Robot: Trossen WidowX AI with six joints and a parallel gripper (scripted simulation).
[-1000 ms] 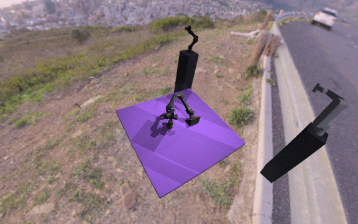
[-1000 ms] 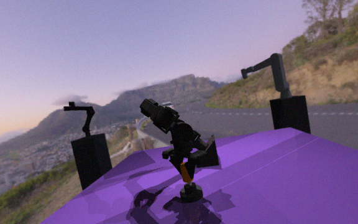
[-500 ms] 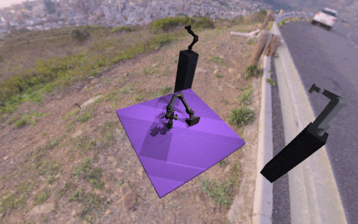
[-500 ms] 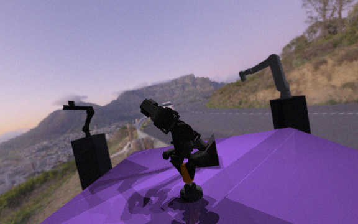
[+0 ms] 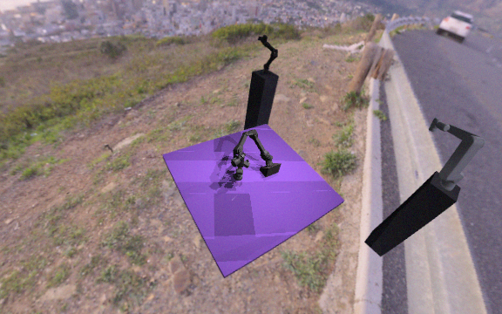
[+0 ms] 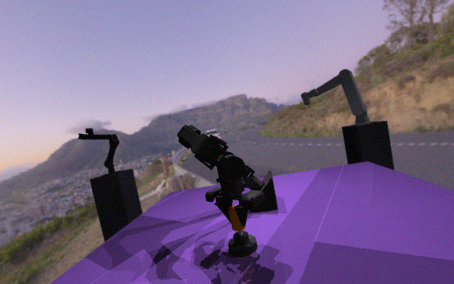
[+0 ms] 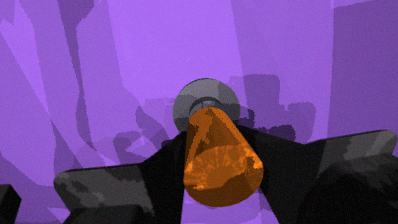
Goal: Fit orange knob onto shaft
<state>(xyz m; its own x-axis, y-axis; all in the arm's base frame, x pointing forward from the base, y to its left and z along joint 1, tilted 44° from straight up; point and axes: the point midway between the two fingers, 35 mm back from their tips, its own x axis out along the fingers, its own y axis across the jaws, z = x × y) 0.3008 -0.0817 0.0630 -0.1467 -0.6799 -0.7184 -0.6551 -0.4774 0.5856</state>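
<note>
My gripper tip is 30 mm below the orange knob. Round my gripper tip: round pedestal 40 mm below.
</note>
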